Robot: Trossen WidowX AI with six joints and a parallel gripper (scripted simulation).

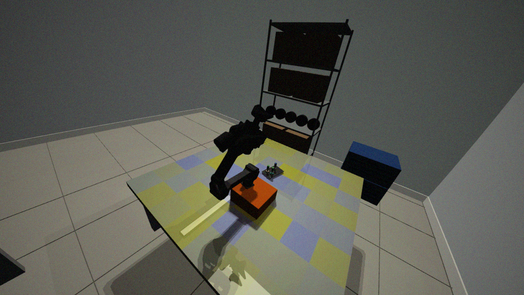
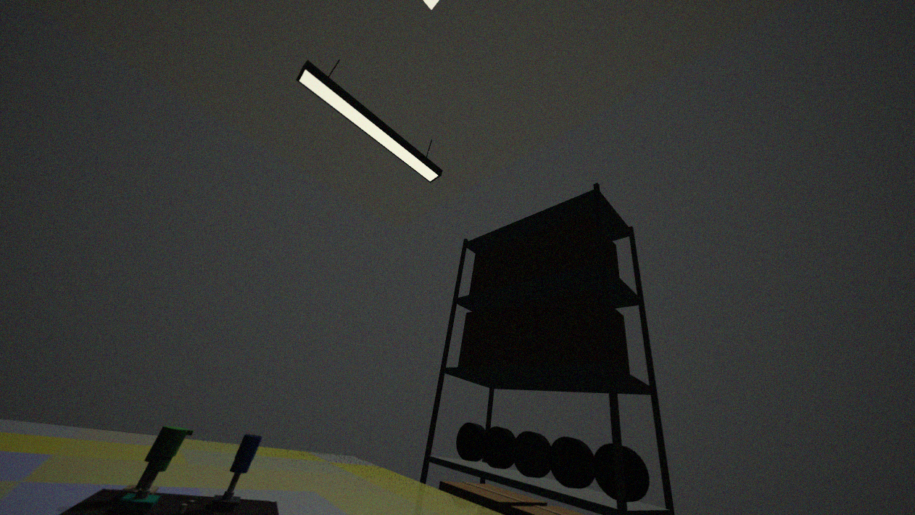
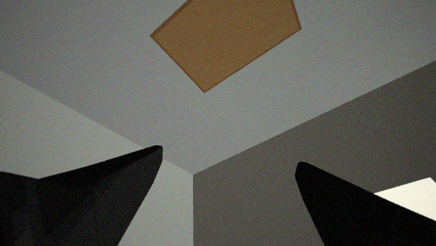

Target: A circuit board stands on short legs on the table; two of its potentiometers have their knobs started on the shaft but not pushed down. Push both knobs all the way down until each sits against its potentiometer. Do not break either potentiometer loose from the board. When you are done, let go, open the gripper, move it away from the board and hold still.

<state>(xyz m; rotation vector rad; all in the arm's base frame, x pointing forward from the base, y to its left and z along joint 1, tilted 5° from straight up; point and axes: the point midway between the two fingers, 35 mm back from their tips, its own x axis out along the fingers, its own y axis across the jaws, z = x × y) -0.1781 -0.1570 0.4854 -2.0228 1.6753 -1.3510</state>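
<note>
My gripper tip is now 440 mm short of the green knob, 250 mm to the right of it and 530 mm above it. The rest, counted from my gripper tip: blue knob (510 mm ahead, 280 mm to the left, 530 mm below).
</note>
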